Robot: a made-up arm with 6 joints. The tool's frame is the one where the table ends. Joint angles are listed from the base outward.
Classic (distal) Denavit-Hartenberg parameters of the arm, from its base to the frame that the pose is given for. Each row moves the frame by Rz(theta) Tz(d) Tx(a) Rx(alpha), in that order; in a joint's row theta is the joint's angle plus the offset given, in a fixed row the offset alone. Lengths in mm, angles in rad.
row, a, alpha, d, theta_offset
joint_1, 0, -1.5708, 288, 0
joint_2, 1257, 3.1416, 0, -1.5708
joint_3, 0, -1.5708, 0, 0
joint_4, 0, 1.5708, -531, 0
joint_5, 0, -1.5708, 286, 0
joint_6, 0, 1.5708, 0, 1.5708
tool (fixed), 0, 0, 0, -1.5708
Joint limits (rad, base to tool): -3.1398..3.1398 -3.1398..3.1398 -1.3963..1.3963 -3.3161..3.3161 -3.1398..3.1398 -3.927..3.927
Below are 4 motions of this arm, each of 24 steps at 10 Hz.
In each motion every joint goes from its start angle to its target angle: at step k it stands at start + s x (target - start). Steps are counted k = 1, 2, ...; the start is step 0. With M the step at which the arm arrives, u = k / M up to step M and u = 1 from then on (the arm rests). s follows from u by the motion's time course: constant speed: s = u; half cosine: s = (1 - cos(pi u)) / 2; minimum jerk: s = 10 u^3 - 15 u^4 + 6 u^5.
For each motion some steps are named. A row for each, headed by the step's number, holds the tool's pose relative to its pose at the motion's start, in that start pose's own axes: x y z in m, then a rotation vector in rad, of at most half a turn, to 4 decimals.
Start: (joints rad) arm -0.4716 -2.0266 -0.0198 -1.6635 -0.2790 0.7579
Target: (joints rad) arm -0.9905 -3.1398 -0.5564 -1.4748 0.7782 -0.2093
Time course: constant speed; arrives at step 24
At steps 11, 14, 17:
11: -0.4965 0.1724 -0.2728 0.1395 -0.4148 0.0400
14: -0.6281 0.1574 -0.3501 0.1992 -0.5263 0.1104
17: -0.7525 0.1169 -0.4207 0.2687 -0.6290 0.2041

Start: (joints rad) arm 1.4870 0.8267 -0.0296 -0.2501 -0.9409 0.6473
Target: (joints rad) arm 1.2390 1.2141 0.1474 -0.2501 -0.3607 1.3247
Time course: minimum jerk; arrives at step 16
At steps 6, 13, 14, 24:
6: 0.0896 -0.1229 0.0030 -0.1091 -0.0867 -0.0745
13: 0.3493 -0.4087 -0.0648 -0.3710 -0.2013 -0.3354
14: 0.3632 -0.4213 -0.0706 -0.3833 -0.2028 -0.3500
24: 0.3701 -0.4275 -0.0736 -0.3893 -0.2034 -0.3572

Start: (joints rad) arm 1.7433 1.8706 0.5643 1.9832 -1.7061 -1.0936
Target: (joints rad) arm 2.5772 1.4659 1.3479 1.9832 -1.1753 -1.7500
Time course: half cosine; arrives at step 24
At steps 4, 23, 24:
4: -0.0554 -0.0931 0.0452 0.1293 -0.0475 -0.0021
23: -1.0709 -1.4015 -0.2861 1.8162 -0.9064 0.5242
24: -1.0746 -1.4064 -0.2917 1.8230 -0.9106 0.5293

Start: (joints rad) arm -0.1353 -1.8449 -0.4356 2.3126 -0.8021 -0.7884
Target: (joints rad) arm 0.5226 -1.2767 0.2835 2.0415 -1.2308 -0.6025
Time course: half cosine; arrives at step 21
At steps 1, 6, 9, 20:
1: 0.0066 -0.0004 -0.0021 0.0033 0.0039 0.0003
6: 0.2202 0.0063 -0.0790 0.1055 0.1360 0.0175
9: 0.4454 0.0557 -0.1762 0.2074 0.2893 0.0520
20: 0.9963 0.4507 -0.4703 0.4477 0.7782 0.2643

